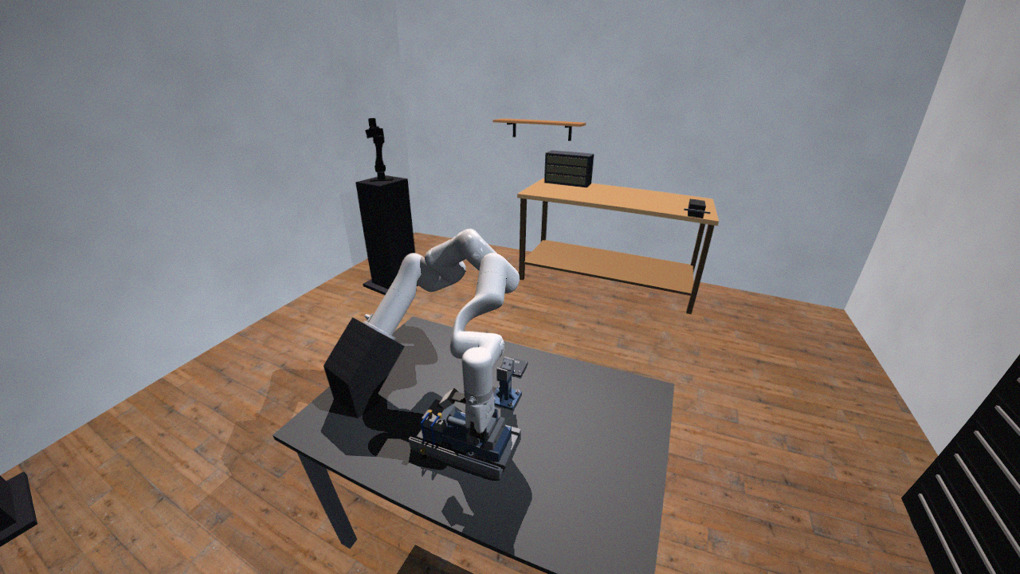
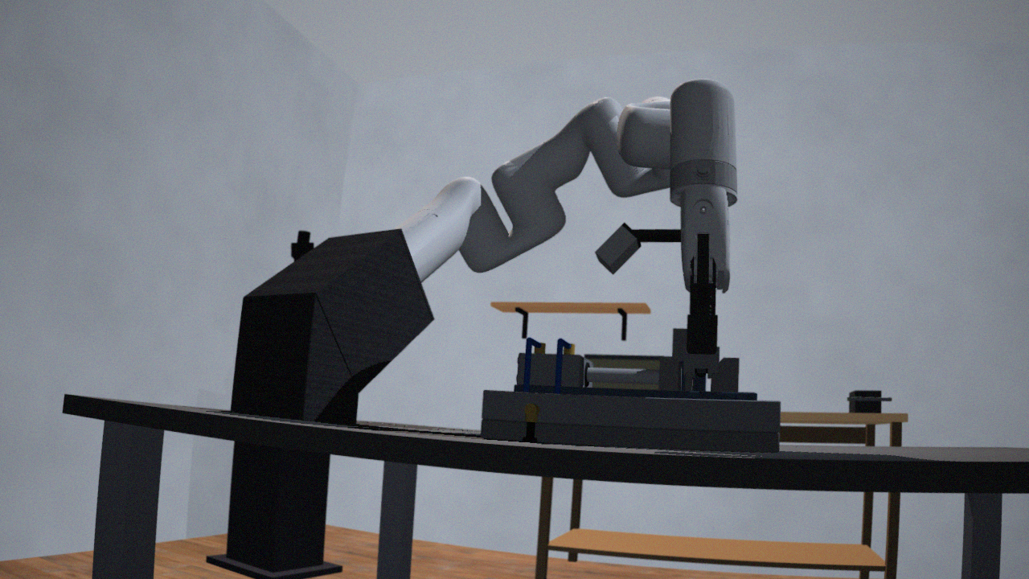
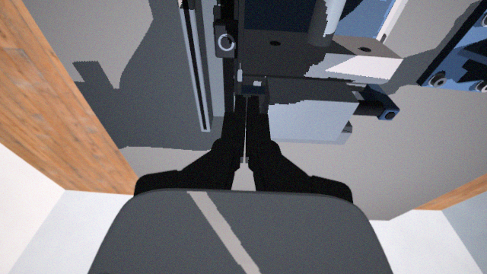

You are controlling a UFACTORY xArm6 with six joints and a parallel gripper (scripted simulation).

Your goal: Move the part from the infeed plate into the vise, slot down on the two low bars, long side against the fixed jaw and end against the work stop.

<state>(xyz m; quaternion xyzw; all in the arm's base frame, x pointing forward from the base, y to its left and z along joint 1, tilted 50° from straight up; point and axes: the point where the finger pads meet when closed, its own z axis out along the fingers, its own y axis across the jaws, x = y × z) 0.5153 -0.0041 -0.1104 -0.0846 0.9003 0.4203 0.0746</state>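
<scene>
The part is 4 cm to the left of my hand, 3 cm below it and 1 cm behind it. Round my hand: moving jaw 4 cm to the left, 4 cm below, 4 cm behind; then work stop 9 cm to the left, 3 cm below, 2 cm behind; then fixed jaw 5 cm to the left, 4 cm below, 2 cm ahead.
</scene>
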